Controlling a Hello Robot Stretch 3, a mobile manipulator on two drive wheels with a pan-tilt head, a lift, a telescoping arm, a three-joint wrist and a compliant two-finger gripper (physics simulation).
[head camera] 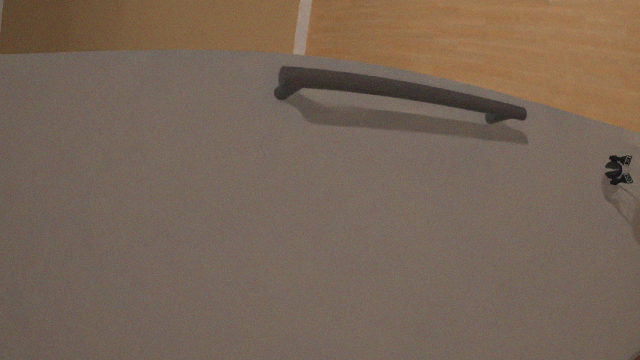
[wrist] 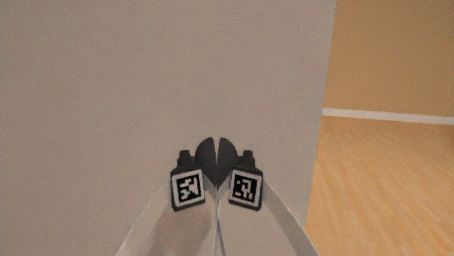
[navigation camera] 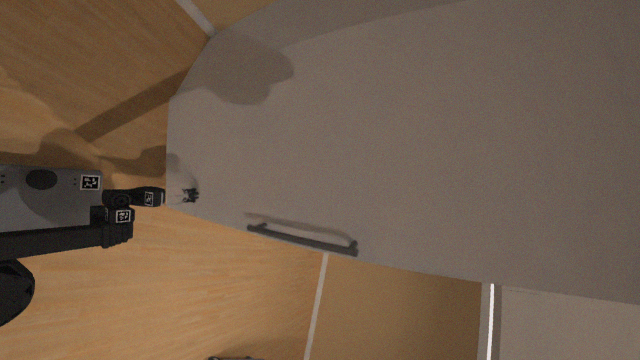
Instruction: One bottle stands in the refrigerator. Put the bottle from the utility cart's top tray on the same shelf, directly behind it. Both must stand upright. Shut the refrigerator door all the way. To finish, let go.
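Where they show: gripper, fingertip midpoint: (head camera: pixel 606 170) (wrist: pixel 216 155) (navigation camera: pixel 198 195); robot's base, link origin: (navigation camera: pixel 43 178).
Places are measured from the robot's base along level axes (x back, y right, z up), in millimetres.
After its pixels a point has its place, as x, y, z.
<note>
The refrigerator door (head camera: pixel 300 225) @(-41, 463, 1123) (navigation camera: pixel 400 150) @(-149, 454, 1236) (wrist: pixel 150 75) @(-42, 463, 571) shows as a broad grey outer face, with a dark bar handle (head camera: pixel 400 90) @(87, 410, 1041) (navigation camera: pixel 305 240) @(85, 412, 1028) near one long edge. My gripper (head camera: pixel 611 170) @(19, 419, 510) (navigation camera: pixel 194 194) @(19, 419, 510) (wrist: pixel 216 155) @(19, 419, 510) is shut, its fingertips together with no object between them. It is in front of the grey face, near the door's low end and off the end of the handle. Whether the fingertips touch the face cannot be told. The inside of the refrigerator, both bottles and the cart's top tray do not show. Whether the door is fully shut cannot be told.
Wooden floor (head camera: pixel 475 45) @(565, 1277, 0) (navigation camera: pixel 210 290) @(809, 810, 0) (wrist: pixel 380 190) @(843, 1180, 0) lies beside and below the door. A tan wall (navigation camera: pixel 390 310) @(1768, 2808, 1240) (wrist: pixel 395 55) @(2018, 2735, 740) with a white baseboard (navigation camera: pixel 316 310) @(2101, 2697, 62) (wrist: pixel 390 116) @(2087, 2701, 46) stands beyond. The robot's grey base (navigation camera: pixel 55 205) @(91, 37, 160) is at the left of the navigation view.
</note>
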